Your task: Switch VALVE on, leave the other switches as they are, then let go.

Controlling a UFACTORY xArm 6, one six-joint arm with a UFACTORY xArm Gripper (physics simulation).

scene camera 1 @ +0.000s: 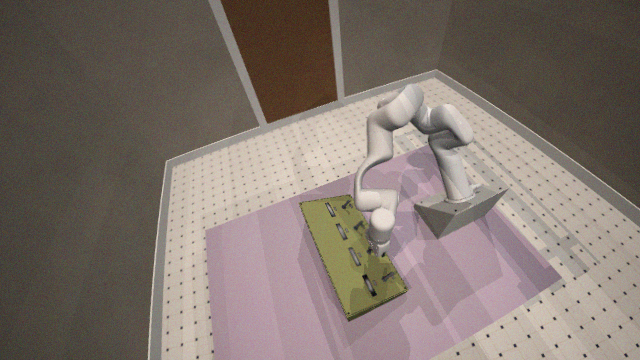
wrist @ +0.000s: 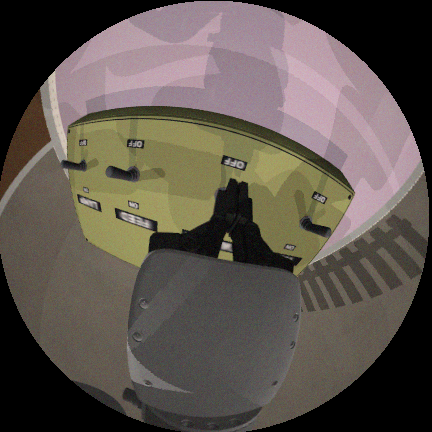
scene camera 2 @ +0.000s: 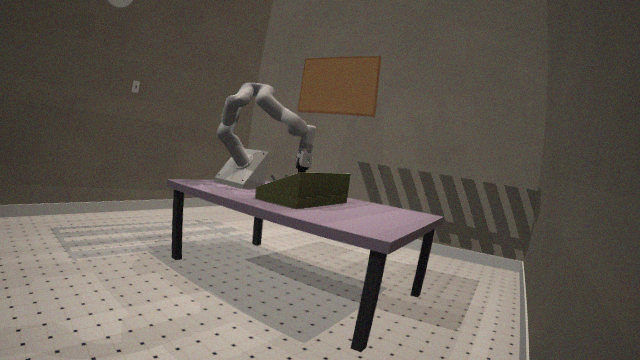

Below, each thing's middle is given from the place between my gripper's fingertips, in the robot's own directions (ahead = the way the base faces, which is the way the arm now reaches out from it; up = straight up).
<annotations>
The olive switch panel (scene camera 1: 357, 275) lies 100 mm ahead of my hand, 50 mm to the right of it and 20 mm below it.
</annotations>
